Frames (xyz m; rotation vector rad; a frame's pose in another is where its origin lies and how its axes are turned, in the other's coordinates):
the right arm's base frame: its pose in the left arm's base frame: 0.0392 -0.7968 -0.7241 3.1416 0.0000 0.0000
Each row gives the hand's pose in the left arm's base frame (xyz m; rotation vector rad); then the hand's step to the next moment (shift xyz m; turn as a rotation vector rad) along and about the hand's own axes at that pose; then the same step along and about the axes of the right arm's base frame.
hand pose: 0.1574 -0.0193 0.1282 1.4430 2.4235 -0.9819
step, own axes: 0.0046 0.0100 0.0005 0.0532 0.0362 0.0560
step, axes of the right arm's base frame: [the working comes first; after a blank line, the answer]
step, axes of the left arm's base frame: 0.0058 0.0063 -0.0070 -0.0085 0.0165 -0.0833

0.0058 -0.0063 0.0070 -0.0085 -0.0165 0.0833
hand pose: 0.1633 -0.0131 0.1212 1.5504 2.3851 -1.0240
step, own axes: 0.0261 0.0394 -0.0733 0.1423 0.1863 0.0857
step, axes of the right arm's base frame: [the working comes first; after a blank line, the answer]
step, axes of the left arm's base frame: 0.0397 0.0732 0.0260 0.0692 0.1043 -0.2159

0.0397 -0.0732 -0.0260 0.0692 -0.1043 0.2159
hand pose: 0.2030 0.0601 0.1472 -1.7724 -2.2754 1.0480
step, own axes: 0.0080 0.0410 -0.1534 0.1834 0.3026 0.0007
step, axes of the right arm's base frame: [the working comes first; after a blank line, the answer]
step, axes of the left arm's base frame: 0.1001 0.0823 0.0921 0.1903 0.1916 -0.2287

0.1001 -0.0823 -0.0921 0.1903 -0.1916 0.2287
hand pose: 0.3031 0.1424 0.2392 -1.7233 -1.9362 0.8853
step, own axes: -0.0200 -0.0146 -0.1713 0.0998 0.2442 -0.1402
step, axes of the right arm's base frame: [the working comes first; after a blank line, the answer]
step, axes of the left arm's base frame: 0.1069 0.0127 0.1355 0.2552 0.1344 -0.0778

0.1069 -0.0127 -0.1355 0.2552 -0.1344 0.0778
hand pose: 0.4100 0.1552 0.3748 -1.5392 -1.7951 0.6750
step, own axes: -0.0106 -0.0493 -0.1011 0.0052 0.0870 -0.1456
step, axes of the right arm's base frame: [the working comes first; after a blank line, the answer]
step, axes of the left arm's base frame: 0.0468 -0.0228 0.1003 0.1666 0.0143 0.0290

0.0468 0.0228 -0.1003 0.1666 -0.0143 -0.0290
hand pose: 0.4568 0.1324 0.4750 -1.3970 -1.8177 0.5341
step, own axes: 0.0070 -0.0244 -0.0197 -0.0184 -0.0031 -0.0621
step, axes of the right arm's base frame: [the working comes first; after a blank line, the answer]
step, axes of the left arm's base frame: -0.0006 -0.0034 0.0319 0.0483 -0.0259 0.0347

-0.0006 0.0034 -0.0319 0.0483 0.0259 -0.0347
